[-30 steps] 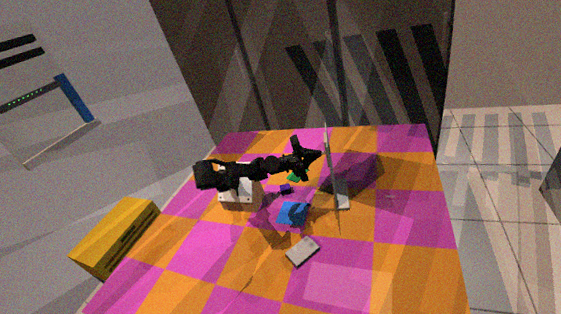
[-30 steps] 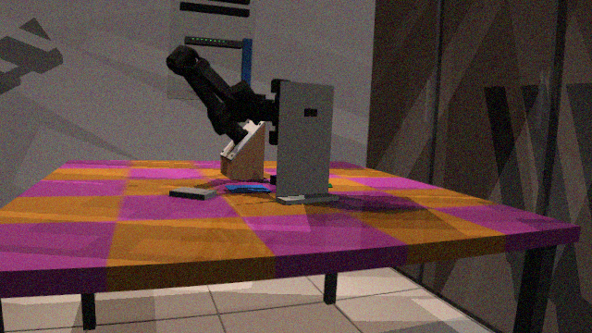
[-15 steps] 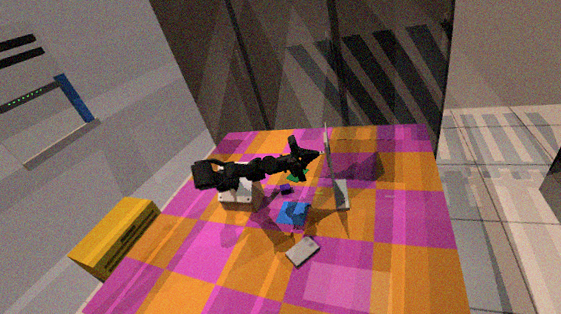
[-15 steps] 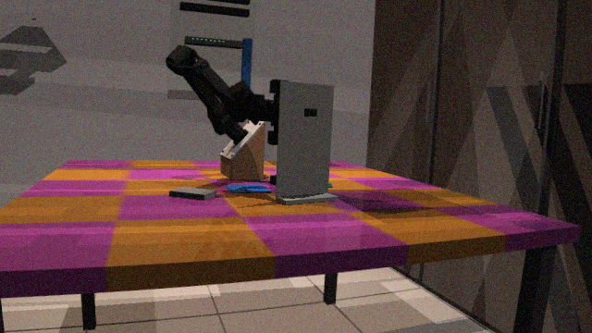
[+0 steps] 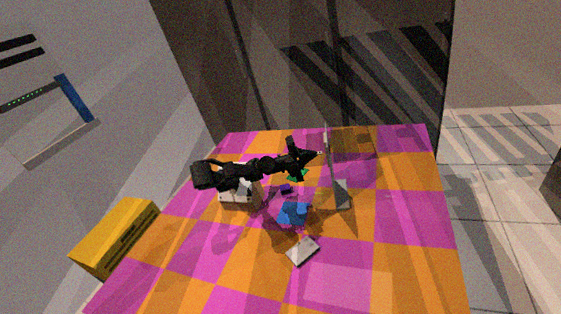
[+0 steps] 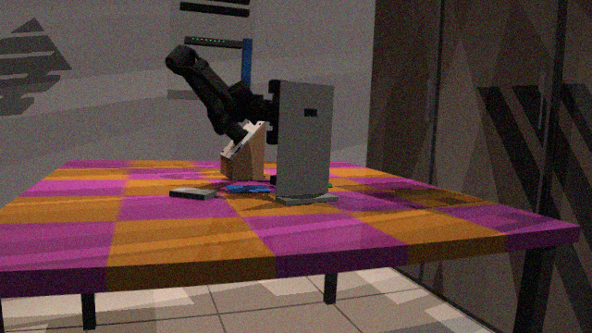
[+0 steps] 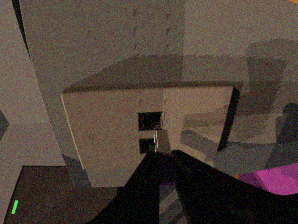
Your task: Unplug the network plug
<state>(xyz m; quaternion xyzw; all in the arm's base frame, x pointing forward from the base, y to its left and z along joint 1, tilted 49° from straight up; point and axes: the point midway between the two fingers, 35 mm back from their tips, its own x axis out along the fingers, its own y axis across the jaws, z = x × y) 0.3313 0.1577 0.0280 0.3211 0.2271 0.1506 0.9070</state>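
My gripper tip is 23 cm above the blue marked square, 12 cm to the left of it and 11 cm past it. From my gripper tip the other things lie so: upright grey panel: 9 cm below, 5 cm ahead, 2 cm to the left; then green patch: 23 cm below, 18 cm behind, 12 cm to the left; then flat grey box: 28 cm to the right, 23 cm below, 1 cm behind.
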